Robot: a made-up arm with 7 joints. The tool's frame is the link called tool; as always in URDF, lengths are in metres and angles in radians. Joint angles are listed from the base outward.
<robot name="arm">
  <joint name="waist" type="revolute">
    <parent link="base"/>
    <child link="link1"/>
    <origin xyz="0 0 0.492" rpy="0 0 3.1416"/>
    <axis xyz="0 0 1"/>
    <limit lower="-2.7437" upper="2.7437"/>
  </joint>
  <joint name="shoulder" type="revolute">
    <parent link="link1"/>
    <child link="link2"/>
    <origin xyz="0 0 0" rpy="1.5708 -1.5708 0"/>
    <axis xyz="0 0 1"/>
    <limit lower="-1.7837" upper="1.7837"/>
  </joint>
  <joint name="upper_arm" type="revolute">
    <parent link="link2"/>
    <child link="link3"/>
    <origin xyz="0.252 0 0" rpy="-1.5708 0 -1.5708"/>
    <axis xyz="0 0 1"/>
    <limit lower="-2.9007" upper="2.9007"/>
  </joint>
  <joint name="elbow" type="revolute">
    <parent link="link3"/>
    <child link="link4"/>
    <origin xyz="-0.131 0 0" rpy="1.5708 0 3.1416"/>
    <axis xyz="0 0 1"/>
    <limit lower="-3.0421" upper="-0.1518"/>
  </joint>
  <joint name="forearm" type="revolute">
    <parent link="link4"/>
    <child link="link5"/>
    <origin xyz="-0.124 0.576 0" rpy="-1.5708 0 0"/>
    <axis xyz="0 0 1"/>
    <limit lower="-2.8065" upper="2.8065"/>
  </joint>
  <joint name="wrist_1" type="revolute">
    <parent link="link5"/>
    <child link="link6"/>
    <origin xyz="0 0 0" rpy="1.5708 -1.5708 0"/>
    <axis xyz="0 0 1"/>
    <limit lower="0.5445" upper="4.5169"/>
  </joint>
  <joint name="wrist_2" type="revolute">
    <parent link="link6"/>
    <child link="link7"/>
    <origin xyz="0 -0.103 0" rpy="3.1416 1.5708 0"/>
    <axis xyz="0 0 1"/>
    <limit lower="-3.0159" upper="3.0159"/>
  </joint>
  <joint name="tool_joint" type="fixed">
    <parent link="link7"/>
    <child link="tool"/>
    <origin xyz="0 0 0" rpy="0 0 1.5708"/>
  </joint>
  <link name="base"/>
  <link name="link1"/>
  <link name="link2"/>
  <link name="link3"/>
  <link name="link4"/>
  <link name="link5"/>
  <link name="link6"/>
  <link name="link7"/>
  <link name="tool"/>
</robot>
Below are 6 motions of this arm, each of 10 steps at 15 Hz.
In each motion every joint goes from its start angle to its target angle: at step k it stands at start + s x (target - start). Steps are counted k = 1, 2, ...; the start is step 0. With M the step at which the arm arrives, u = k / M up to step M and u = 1 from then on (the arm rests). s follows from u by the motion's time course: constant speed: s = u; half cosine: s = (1 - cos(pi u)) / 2; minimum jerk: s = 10 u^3 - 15 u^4 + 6 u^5.
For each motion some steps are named. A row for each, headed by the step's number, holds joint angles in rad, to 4 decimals.
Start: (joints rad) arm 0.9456 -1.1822 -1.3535 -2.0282 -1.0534 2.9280 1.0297
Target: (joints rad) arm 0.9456 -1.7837 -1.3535 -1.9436 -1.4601 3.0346 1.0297
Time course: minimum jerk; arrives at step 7
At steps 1, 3, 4, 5, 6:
1: 0.9456 -1.1962 -1.3535 -2.0262 -1.0629 2.9305 1.0297
3: 0.9456 -1.4035 -1.3535 -1.9971 -1.2030 2.9672 1.0297
4: 0.9456 -1.5624 -1.3535 -1.9747 -1.3105 2.9954 1.0297
5: 0.9456 -1.6967 -1.3535 -1.9558 -1.4012 3.0192 1.0297
6: 0.9456 -1.7697 -1.3535 -1.9456 -1.4506 3.0321 1.0297

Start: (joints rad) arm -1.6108 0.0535 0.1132 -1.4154 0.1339 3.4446 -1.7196
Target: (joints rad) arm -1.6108 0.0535 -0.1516 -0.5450 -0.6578 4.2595 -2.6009
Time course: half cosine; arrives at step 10
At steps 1, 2, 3, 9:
1: -1.6108 0.0535 0.1067 -1.3941 0.1145 3.4645 -1.7412
2: -1.6108 0.0535 0.0879 -1.3323 0.0583 3.5224 -1.8038
3: -1.6108 0.0535 0.0586 -1.2360 -0.0293 3.6126 -1.9012
9: -1.6108 0.0535 -0.1451 -0.5663 -0.6384 4.2396 -2.5793

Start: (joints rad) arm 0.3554 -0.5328 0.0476 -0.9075 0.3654 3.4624 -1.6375
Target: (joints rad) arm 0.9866 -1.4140 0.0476 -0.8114 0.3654 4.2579 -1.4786
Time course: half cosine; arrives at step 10
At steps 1, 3, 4, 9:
1: 0.3708 -0.5544 0.0476 -0.9051 0.3654 3.4819 -1.6336
3: 0.4855 -0.7144 0.0476 -0.8877 0.3654 3.6264 -1.6047
4: 0.5735 -0.8372 0.0476 -0.8743 0.3654 3.7372 -1.5826
9: 0.9712 -1.3924 0.0476 -0.8138 0.3654 4.2384 -1.4825

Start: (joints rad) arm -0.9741 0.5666 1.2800 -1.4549 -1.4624 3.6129 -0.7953
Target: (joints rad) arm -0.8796 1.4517 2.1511 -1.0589 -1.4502 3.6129 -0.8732
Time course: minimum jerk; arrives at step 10
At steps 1, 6, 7, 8, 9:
1: -0.9733 0.5742 1.2875 -1.4515 -1.4623 3.6129 -0.7960
6: -0.9096 1.1707 1.8746 -1.1846 -1.4541 3.6129 -0.8485
7: -0.8950 1.3074 2.0090 -1.1235 -1.4522 3.6129 -0.8605
8: -0.8851 1.4004 2.1006 -1.0818 -1.4509 3.6129 -0.8687
9: -0.8804 1.4441 2.1436 -1.0623 -1.4503 3.6129 -0.8725

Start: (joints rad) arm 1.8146 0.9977 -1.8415 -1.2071 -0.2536 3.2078 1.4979
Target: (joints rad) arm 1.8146 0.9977 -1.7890 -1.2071 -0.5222 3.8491 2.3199
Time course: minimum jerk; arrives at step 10
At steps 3, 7, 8, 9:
3: 1.8146 0.9977 -1.8329 -1.2071 -0.2974 3.3124 1.6320
7: 1.8146 0.9977 -1.7976 -1.2071 -0.4784 3.7445 2.1858
8: 1.8146 0.9977 -1.7920 -1.2071 -0.5066 3.8120 2.2723
9: 1.8146 0.9977 -1.7894 -1.2071 -0.5199 3.8436 2.3129

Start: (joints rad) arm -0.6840 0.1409 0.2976 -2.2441 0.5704 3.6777 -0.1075
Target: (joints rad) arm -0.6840 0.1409 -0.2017 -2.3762 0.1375 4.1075 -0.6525
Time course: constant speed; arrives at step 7
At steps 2, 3, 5, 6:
2: -0.6840 0.1409 0.1549 -2.2818 0.4467 3.8005 -0.2632
3: -0.6840 0.1409 0.0836 -2.3007 0.3849 3.8619 -0.3411
5: -0.6840 0.1409 -0.0590 -2.3385 0.2612 3.9847 -0.4968
6: -0.6840 0.1409 -0.1304 -2.3573 0.1993 4.0461 -0.5746

